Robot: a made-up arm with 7 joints. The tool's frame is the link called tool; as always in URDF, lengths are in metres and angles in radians. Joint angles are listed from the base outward.
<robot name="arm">
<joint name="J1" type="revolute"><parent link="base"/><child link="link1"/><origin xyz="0 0 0.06" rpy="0 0 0"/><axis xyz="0 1 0"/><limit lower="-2.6" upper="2.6"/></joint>
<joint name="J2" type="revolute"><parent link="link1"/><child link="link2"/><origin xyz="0.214 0.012 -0.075" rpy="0 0 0"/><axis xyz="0 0 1"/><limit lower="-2.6" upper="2.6"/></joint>
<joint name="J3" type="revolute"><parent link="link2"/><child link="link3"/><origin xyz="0.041 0.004 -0.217" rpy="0 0 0"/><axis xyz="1 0 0"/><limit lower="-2.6" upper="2.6"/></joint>
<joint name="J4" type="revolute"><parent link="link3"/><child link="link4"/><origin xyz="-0.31 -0.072 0.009" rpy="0 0 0"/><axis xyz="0 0 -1"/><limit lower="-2.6" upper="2.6"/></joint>
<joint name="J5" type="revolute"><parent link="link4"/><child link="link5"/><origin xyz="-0.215 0.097 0.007" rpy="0 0 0"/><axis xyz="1 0 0"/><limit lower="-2.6" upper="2.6"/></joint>
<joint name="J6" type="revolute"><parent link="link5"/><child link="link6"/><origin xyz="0.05 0.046 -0.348" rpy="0 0 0"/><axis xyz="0 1 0"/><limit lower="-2.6" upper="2.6"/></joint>
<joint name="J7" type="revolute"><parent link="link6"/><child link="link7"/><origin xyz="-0.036 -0.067 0.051" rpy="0 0 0"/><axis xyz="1 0 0"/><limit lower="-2.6" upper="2.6"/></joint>
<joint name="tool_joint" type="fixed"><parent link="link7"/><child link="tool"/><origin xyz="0.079 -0.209 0.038" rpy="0 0 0"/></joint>
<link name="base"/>
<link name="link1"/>
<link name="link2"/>
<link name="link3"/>
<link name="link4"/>
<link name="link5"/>
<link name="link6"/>
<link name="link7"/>
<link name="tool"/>
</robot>
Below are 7 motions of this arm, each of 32 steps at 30 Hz.
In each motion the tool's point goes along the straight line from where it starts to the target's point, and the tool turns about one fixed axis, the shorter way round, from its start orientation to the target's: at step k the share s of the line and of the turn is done. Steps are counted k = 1, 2, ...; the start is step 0. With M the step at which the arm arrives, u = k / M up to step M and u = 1 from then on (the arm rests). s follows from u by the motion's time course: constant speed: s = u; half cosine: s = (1 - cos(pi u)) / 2; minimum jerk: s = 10 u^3 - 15 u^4 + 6 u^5.
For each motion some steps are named. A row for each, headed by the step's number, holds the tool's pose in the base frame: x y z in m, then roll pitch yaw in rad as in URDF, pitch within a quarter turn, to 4 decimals.
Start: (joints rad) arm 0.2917 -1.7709 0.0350 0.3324 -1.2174 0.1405 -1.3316
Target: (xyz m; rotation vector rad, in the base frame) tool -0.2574 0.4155 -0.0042 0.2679 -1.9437 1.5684
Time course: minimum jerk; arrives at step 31
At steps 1, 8, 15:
1: 0.1513 0.3642 -0.2761 -2.7509 -0.1157 -2.2277
8: 0.1055 0.3700 -0.2457 -2.6803 -0.2183 -2.3163
15: -0.0406 0.3883 -0.1484 -2.3730 -0.4905 -2.6730

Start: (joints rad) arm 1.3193 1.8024 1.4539 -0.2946 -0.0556 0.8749 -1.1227
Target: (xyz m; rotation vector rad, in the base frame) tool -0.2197 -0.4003 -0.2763 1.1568 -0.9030 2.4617
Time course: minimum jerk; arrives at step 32
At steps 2, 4, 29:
2: -0.3317 -0.2419 -0.1031 1.2306 -1.0901 1.9513
4: -0.3302 -0.2441 -0.1055 1.2043 -1.0962 1.9675
29: -0.2205 -0.3992 -0.2751 -0.7066 -0.8774 -3.1196

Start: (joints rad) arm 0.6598 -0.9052 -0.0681 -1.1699 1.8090 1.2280 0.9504
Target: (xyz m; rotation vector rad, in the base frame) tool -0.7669 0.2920 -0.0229 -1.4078 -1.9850 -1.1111
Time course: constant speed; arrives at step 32
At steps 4, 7, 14, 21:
4: -0.5440 0.6002 0.0213 -3.0169 -0.1954 1.4396
7: -0.5679 0.5672 0.0166 -3.0560 -0.2795 1.4847
14: -0.6236 0.4901 0.0055 3.1145 -0.4678 1.6100
21: -0.6793 0.4131 -0.0055 2.9604 -0.6390 1.7754

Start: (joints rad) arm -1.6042 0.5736 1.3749 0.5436 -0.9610 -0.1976 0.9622
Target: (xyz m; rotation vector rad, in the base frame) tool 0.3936 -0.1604 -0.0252 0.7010 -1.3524 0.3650
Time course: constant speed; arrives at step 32
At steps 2, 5, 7, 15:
2: 0.6227 -0.2500 -0.1689 0.4129 -1.1091 0.7899
5: 0.5998 -0.2410 -0.1545 0.4440 -1.1436 0.7073
7: 0.5845 -0.2350 -0.1450 0.4701 -1.1659 0.6471
15: 0.5234 -0.2111 -0.1066 0.6306 -1.2465 0.3514

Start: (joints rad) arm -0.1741 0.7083 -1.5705 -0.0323 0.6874 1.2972 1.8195
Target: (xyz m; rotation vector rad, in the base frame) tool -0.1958 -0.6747 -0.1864 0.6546 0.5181 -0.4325
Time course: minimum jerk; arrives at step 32
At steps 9, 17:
9: 0.0366 -0.6217 -0.4671 0.5379 0.5304 -0.4519
17: -0.0766 -0.6475 -0.3304 0.5632 0.5724 -0.3629

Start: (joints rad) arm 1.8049 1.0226 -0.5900 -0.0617 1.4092 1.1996 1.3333
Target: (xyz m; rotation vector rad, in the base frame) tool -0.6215 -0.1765 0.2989 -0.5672 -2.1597 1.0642
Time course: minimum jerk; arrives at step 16
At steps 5, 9, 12, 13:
5: -0.5788 -0.3160 0.4820 -2.2789 -0.5675 2.2940
9: -0.6015 -0.2418 0.3846 -2.1743 -0.4618 2.3503
12: -0.6161 -0.1941 0.3220 -2.1063 -0.3967 2.3913
13: -0.6190 -0.1848 0.3098 -2.0929 -0.3843 2.3997

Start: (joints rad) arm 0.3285 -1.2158 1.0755 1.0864 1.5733 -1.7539 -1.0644
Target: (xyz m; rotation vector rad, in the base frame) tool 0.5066 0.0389 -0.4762 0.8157 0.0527 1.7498
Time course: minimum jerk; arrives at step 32
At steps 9, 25, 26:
9: 0.4961 0.1631 -0.0489 -0.1725 -0.0015 2.0957
25: 0.5057 0.0495 -0.4398 0.4424 -0.4830 1.7505
26: 0.5060 0.0459 -0.4520 0.4663 -0.4939 1.7337

